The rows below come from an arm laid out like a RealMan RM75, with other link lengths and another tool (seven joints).
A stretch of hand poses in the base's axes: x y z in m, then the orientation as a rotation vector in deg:
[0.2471 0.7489 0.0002 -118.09 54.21 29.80]
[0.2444 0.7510 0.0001 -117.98 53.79 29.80]
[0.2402 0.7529 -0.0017 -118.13 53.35 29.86]
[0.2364 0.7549 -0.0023 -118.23 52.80 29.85]
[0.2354 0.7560 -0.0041 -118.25 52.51 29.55]
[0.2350 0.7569 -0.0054 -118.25 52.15 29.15]
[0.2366 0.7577 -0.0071 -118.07 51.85 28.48]
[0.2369 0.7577 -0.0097 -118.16 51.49 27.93]
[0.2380 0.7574 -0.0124 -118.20 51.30 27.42]
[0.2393 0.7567 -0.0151 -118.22 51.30 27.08]
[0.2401 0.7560 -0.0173 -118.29 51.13 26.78]
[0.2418 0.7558 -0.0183 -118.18 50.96 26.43]
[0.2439 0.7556 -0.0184 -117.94 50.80 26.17]
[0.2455 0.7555 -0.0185 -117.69 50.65 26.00]
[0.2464 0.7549 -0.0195 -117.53 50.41 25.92]
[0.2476 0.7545 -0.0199 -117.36 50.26 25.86]
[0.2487 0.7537 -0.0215 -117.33 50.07 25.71]
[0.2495 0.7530 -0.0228 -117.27 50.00 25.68]
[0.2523 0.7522 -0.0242 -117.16 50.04 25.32]
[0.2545 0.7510 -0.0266 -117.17 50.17 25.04]
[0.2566 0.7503 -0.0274 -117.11 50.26 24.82]
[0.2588 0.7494 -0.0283 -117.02 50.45 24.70]
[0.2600 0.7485 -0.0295 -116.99 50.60 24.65]
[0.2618 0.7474 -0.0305 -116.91 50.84 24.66]
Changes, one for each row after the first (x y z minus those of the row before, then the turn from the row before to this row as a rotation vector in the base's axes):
[-0.0027 0.0021 -0.0001 0.27 -0.19 0.20]
[-0.0042 0.0019 -0.0018 0.06 -0.13 0.34]
[-0.0038 0.0020 -0.0006 0.14 -0.23 0.36]
[-0.0010 0.0011 -0.0018 0.05 -0.33 0.07]
[-0.0004 0.0009 -0.0013 0.08 -0.44 0.07]
[0.0016 0.0008 -0.0017 0.17 -0.61 -0.13]
[0.0003 0.0000 -0.0026 -0.02 -0.53 0.06]
[0.0011 -0.0003 -0.0027 -0.04 -0.44 -0.05]
[0.0013 -0.0007 -0.0027 -0.07 -0.24 -0.11]
[0.0008 -0.0007 -0.0022 -0.04 -0.28 0.02]
[0.0017 -0.0002 -0.0010 0.11 -0.33 -0.07]
[0.0021 -0.0002 -0.0001 0.23 -0.27 -0.09]
[0.0016 -0.0001 -0.0001 0.25 -0.21 -0.07]
[0.0009 -0.0006 -0.0010 0.22 -0.17 0.05]
[0.0012 -0.0004 -0.0004 0.20 -0.12 0.00]
[0.0011 -0.0008 -0.0016 0.07 -0.19 0.05]
[0.0008 -0.0007 -0.0013 0.07 -0.06 0.01]
[0.0028 -0.0008 -0.0014 0.02 -0.25 -0.20]
[0.0022 -0.0012 -0.0024 -0.10 -0.14 -0.18]
[0.0021 -0.0007 -0.0008 -0.02 -0.12 -0.16]
[0.0022 -0.0009 -0.0009 -0.01 -0.01 -0.19]
[0.0012 -0.0009 -0.0012 -0.04 0.03 -0.12]
[0.0018 -0.0011 -0.0010 -0.02 0.10 -0.17]

